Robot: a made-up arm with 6 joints. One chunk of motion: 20 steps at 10 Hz.
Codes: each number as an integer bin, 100 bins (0 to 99) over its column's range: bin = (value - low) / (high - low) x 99, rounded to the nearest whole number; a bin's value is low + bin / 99 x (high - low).
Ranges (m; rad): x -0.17..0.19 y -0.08..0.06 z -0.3..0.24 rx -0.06..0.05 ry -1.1..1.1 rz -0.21..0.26
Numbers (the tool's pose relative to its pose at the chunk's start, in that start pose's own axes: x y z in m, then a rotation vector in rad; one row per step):
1: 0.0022 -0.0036 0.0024 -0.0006 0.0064 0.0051
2: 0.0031 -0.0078 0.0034 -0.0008 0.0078 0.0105
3: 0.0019 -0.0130 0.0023 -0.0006 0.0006 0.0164
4: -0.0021 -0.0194 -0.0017 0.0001 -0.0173 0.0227
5: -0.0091 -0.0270 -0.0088 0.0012 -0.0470 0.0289
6: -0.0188 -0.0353 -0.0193 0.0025 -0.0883 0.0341
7: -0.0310 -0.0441 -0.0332 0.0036 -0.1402 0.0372
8: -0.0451 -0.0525 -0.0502 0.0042 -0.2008 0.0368
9: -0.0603 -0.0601 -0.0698 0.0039 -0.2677 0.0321
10: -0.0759 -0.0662 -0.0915 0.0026 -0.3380 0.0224
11: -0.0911 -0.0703 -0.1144 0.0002 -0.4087 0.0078
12: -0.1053 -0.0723 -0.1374 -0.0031 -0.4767 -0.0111
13: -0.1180 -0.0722 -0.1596 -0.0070 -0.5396 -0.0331
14: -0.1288 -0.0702 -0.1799 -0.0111 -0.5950 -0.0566
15: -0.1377 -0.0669 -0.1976 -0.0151 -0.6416 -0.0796
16: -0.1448 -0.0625 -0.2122 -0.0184 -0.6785 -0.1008
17: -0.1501 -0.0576 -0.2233 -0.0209 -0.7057 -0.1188
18: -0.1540 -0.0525 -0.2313 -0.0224 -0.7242 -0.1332
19: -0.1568 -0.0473 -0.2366 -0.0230 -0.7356 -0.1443
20: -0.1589 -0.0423 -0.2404 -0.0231 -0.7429 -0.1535
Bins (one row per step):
1: 47 54 55 53 50 45
2: 48 51 56 53 50 46
3: 47 47 55 53 50 48
4: 46 43 55 54 49 49
5: 44 37 53 55 47 50
6: 42 32 51 56 46 51
7: 38 25 49 57 43 52
8: 34 19 46 58 40 52
9: 30 14 42 58 37 51
10: 26 10 38 56 34 49
11: 22 7 34 54 31 46
12: 18 5 30 51 28 42
13: 14 6 26 48 25 37
14: 11 7 22 44 23 32
15: 9 9 19 40 21 27
16: 7 12 16 37 19 23
17: 5 16 14 35 18 19
18: 4 19 13 34 17 16
19: 4 23 12 33 16 14
20: 3 27 11 33 16 12

